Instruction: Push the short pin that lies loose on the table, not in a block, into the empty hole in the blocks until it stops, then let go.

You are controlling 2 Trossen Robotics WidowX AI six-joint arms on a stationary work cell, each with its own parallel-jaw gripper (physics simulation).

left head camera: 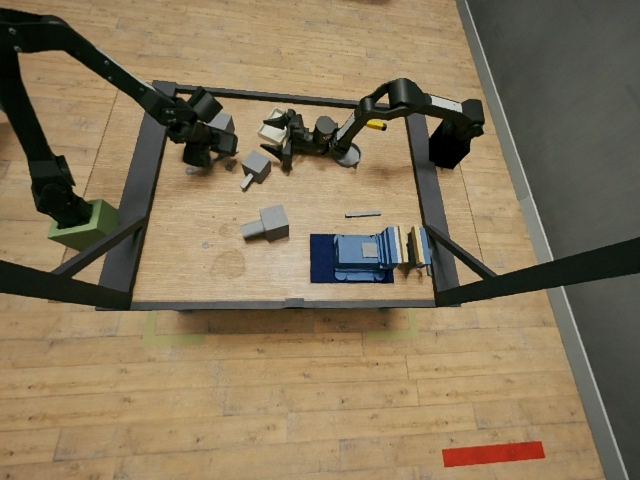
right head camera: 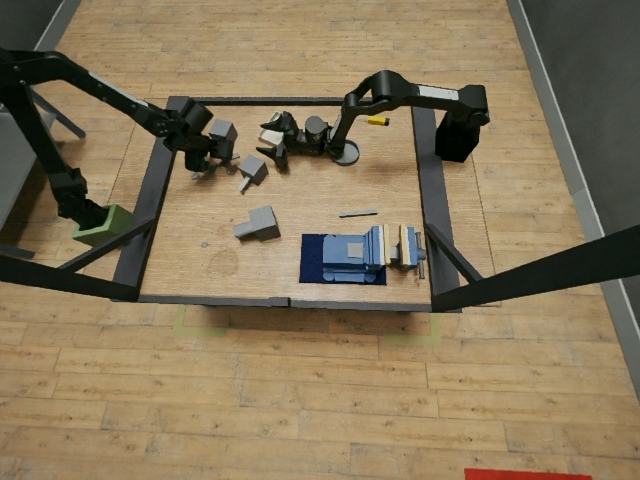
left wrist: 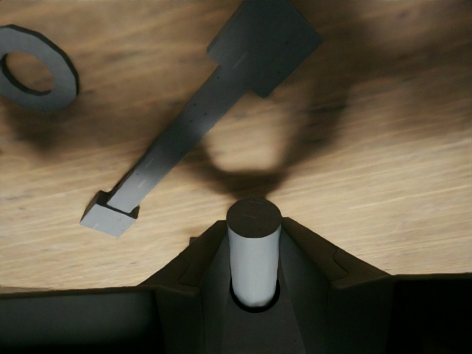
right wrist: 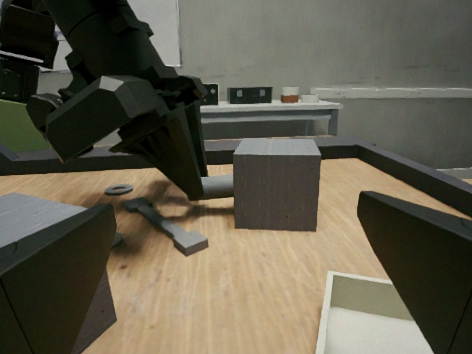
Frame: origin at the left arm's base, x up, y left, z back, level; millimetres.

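Seen in the pictures: left gripper, fingertip midpoint: [left head camera: 214, 144] [right head camera: 217, 150] [left wrist: 253, 229] [right wrist: 202, 192]; right gripper, fingertip midpoint: [left head camera: 261, 133] [right head camera: 258, 137] [right wrist: 238, 209]; left arm's base, link origin: [left head camera: 76, 216] [right head camera: 94, 220] [right wrist: 16, 100]; right arm's base, link origin: [left head camera: 456, 135] [right head camera: 463, 125].
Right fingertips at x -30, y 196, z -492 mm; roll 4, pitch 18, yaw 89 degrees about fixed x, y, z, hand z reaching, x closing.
Pixels of each thing's top centre, then the offset from my right fingertips to it.
- short round grey pin, top centre: [left wrist: 256, 298] [right wrist: 226, 172] dx -30, dy +44, dz +141 mm
- back left block, top centre: [right wrist: 277, 145] [left head camera: 218, 119] [right head camera: 220, 127] dx -7, dy +81, dz +120 mm
- middle block, top centre: [left head camera: 256, 161] [right head camera: 251, 164] dx -7, dy -95, dz +39 mm
- front block, top centre: [left head camera: 274, 217] [right head camera: 261, 217] dx +23, dy -302, dz +31 mm
- dumbbell-shaped grey piece, top centre: [left wrist: 168, 157] [right wrist: 158, 216] [left head camera: 221, 156] [right head camera: 223, 161] dx -60, dy -16, dz +141 mm
- whitish tray, top centre: [left head camera: 277, 124] [right head camera: 276, 127] dx -45, dy +70, dz -66 mm
- thin bar, top centre: [right head camera: 358, 212] [left head camera: 363, 213] dx -55, dy -319, dz -253 mm
- yellow tool, top centre: [right head camera: 373, 118] [left head camera: 371, 122] dx -49, dy +22, dz -408 mm
A short round grey pin [left wrist: 254, 270] [right wrist: 218, 186] sits with one end in the hole of the back left block [left head camera: 222, 122] [right head camera: 223, 130] [right wrist: 276, 185]; part of it stands out. My left gripper [left wrist: 253, 229] [right wrist: 202, 192] is shut on this pin, a finger against each side near its free end. Its fingertips are hard to make out in the head views. A middle block [left head camera: 256, 165] [right head camera: 252, 169] and a front block [left head camera: 275, 222] [right head camera: 264, 222] each have a pin sticking out. My right gripper [left head camera: 264, 134] [right head camera: 260, 137] [right wrist: 238, 209] is open and empty, right of the back left block.
A dumbbell-shaped grey piece [left wrist: 180, 130] [right wrist: 160, 220] and a flat ring [left wrist: 65, 75] [right wrist: 119, 189] lie near my left gripper. A whitish tray [left head camera: 269, 133] is by my right fingers. A blue vise [left head camera: 356, 248], thin bar [left head camera: 362, 213] and yellow tool [left head camera: 375, 124] are farther right.
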